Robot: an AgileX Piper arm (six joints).
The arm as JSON. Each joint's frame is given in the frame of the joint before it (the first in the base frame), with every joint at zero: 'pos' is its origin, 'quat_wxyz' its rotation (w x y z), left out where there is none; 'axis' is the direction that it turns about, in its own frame. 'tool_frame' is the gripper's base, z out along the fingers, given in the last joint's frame.
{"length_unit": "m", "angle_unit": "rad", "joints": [
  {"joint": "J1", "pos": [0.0, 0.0, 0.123], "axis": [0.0, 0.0, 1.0]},
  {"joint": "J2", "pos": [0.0, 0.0, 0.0], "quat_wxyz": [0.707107, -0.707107, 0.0, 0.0], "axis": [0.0, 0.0, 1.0]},
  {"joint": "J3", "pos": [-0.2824, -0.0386, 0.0], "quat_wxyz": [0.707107, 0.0, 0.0, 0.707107], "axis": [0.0, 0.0, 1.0]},
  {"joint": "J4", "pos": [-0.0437, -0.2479, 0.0], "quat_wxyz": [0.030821, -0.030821, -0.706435, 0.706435], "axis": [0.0, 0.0, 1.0]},
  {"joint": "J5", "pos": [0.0, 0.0, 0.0], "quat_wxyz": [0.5, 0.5, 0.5, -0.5], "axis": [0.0, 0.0, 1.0]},
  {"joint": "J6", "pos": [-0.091, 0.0, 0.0], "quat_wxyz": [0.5, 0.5, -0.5, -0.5], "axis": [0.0, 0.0, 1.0]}
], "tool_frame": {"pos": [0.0, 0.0, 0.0]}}
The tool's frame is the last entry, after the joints.
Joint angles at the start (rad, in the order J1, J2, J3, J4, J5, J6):
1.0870, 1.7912, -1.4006, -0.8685, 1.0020, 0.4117
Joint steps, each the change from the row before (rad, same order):
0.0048, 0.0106, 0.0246, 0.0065, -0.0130, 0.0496
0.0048, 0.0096, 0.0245, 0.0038, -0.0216, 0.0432
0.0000, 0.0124, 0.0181, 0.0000, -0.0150, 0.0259
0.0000, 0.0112, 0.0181, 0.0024, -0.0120, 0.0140
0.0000, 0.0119, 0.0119, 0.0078, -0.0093, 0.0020
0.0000, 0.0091, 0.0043, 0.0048, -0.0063, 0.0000
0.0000, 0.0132, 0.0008, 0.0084, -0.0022, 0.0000
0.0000, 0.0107, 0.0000, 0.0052, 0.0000, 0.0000
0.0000, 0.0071, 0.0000, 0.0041, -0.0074, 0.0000
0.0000, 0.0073, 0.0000, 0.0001, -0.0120, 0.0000
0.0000, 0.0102, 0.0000, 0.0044, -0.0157, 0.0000
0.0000, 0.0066, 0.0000, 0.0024, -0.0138, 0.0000
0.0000, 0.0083, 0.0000, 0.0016, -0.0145, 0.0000
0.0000, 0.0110, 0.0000, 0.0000, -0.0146, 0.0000
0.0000, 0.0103, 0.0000, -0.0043, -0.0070, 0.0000
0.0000, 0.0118, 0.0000, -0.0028, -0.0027, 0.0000
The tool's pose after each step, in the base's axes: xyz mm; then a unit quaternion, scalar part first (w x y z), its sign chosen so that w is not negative. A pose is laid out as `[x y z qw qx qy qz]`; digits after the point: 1 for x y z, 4 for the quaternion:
[224.9 307.8 263.2 0.3409 -0.4560 0.7999 -0.1898]
[222.4 309.1 252.8 0.3366 -0.4501 0.8071 -0.1808]
[222.0 309.6 243.3 0.3308 -0.4478 0.8113 -0.1784]
[221.2 309.5 234.1 0.3230 -0.4491 0.8138 -0.1782]
[220.6 309.9 226.1 0.3140 -0.4528 0.8153 -0.1781]
[220.4 310.6 221.3 0.3089 -0.4554 0.8159 -0.1777]
[220.5 311.8 215.7 0.3017 -0.4567 0.8178 -0.1781]
[220.6 312.7 211.4 0.2961 -0.4576 0.8190 -0.1794]
[220.7 313.9 208.5 0.2939 -0.4592 0.8194 -0.1771]
[221.0 315.6 205.7 0.2938 -0.4622 0.8184 -0.1741]
[221.1 317.7 201.6 0.2922 -0.4655 0.8182 -0.1691]
[221.2 319.4 198.9 0.2921 -0.4681 0.8176 -0.1644]
[221.4 321.3 195.7 0.2917 -0.4713 0.8168 -0.1602]
[221.7 323.3 191.4 0.2906 -0.4752 0.8155 -0.1569]
[222.2 324.6 187.6 0.2892 -0.4788 0.8138 -0.1577]
[222.7 325.5 183.1 0.2858 -0.4817 0.8127 -0.1603]

